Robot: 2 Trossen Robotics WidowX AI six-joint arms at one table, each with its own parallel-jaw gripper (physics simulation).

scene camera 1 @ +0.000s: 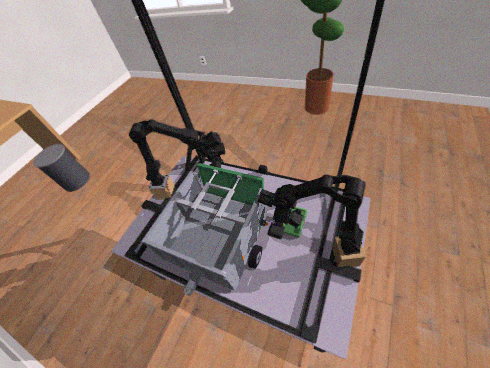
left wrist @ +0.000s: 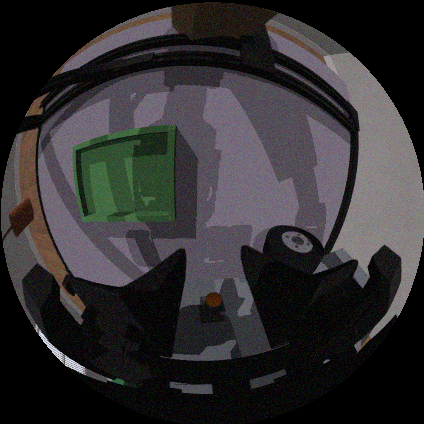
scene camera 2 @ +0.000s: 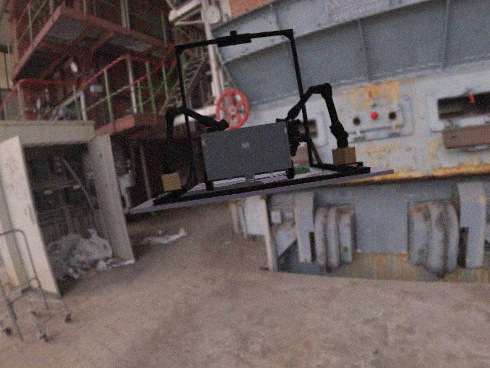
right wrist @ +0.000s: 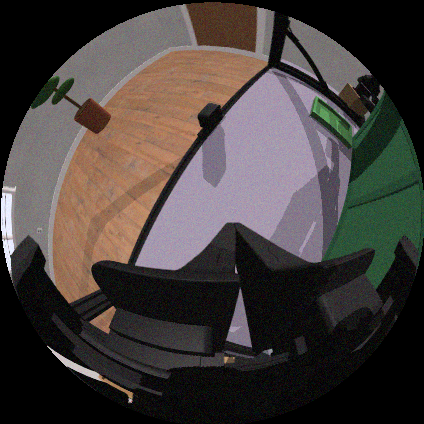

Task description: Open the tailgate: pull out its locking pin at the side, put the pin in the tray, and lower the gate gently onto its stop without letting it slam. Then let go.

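Places are measured from the left arm's base along level axes (x ahead, y left, z up), in metres.
Pixels of known places: left gripper, fingertip midpoint: point(scene camera 1: 277, 227) point(left wrist: 213, 252) point(scene camera 2: 293, 156); right gripper, fingertip midpoint: point(scene camera 1: 223, 164) point(right wrist: 231, 228); left arm's base, link origin: point(scene camera 1: 350, 246) point(scene camera 2: 343, 147); right arm's base, link origin: point(scene camera 1: 158, 181) point(scene camera 2: 169, 173).
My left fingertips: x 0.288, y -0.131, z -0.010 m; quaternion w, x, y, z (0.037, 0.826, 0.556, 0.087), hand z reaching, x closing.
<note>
For each thing: its middle in the pictures, then the offset to it from my left fingertips.
- trailer's green tailgate, body centre: point(right wrist: 391, 233) point(scene camera 1: 223, 192) dy -0.179, dx +0.238, dz +0.085 m
- green tray, body centre: point(left wrist: 116, 176) point(right wrist: 333, 119) point(scene camera 1: 292, 220) point(scene camera 2: 297, 170) dy -0.083, dx -0.083, dz -0.096 m
- grey trailer body, body centre: point(left wrist: 263, 341) point(right wrist: 390, 259) point(scene camera 1: 212, 230) point(scene camera 2: 246, 157) dy -0.006, dx +0.299, dz +0.038 m
The trailer's green tailgate point(scene camera 1: 252, 191) point(right wrist: 390, 165) stands upright, closed. The locking pin shows its round orange head point(left wrist: 213, 299) point(scene camera 1: 266, 223) at a dark block on the trailer's side. My left gripper point(left wrist: 213, 252) point(scene camera 1: 270, 215) is open and empty at that side; in the left wrist view the head shows in the gap between its fingers, not gripped. The green tray point(left wrist: 115, 185) point(scene camera 1: 303, 221) point(scene camera 2: 301, 170) point(right wrist: 330, 127) lies beside the trailer, with no pin visible in it. My right gripper point(right wrist: 231, 228) point(scene camera 1: 216, 161) is shut and empty, near the tailgate's left end. The gate's stop cannot be made out.
The grey trailer body point(scene camera 2: 245, 155) takes up the table's middle, with pale bars across its open top in scene camera 1. Its black wheel point(left wrist: 298, 242) point(scene camera 1: 255, 256) stands near the left gripper. A black frame point(scene camera 1: 354, 110) with tall posts and low rails surrounds the work area.
</note>
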